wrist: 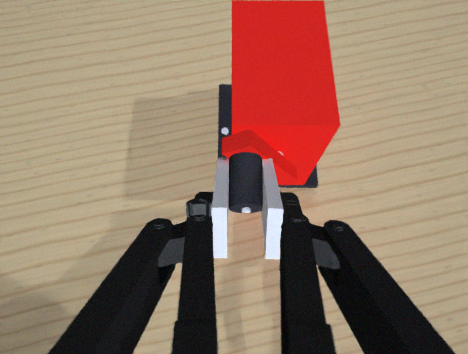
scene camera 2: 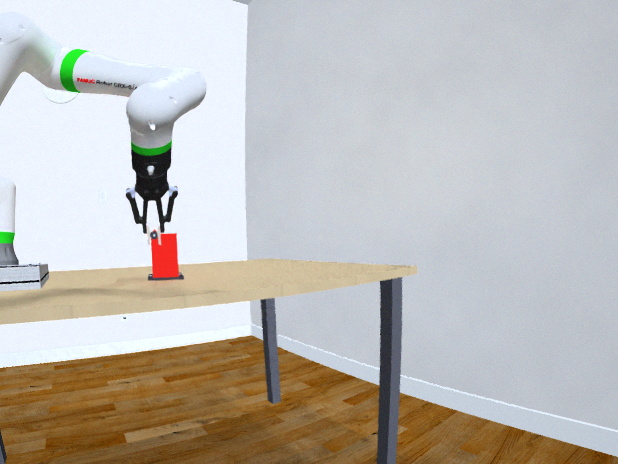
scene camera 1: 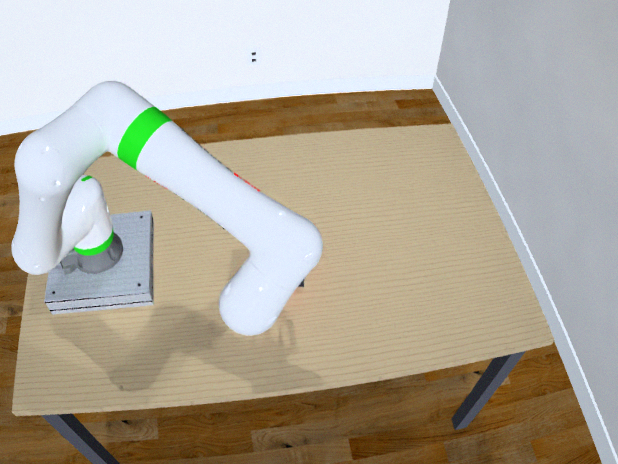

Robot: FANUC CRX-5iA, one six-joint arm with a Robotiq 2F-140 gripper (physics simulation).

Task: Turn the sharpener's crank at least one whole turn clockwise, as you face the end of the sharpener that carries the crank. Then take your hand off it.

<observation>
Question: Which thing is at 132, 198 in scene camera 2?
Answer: The gripper.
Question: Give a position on a black crank knob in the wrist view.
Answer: At 245, 169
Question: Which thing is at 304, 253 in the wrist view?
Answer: The gripper.
</observation>
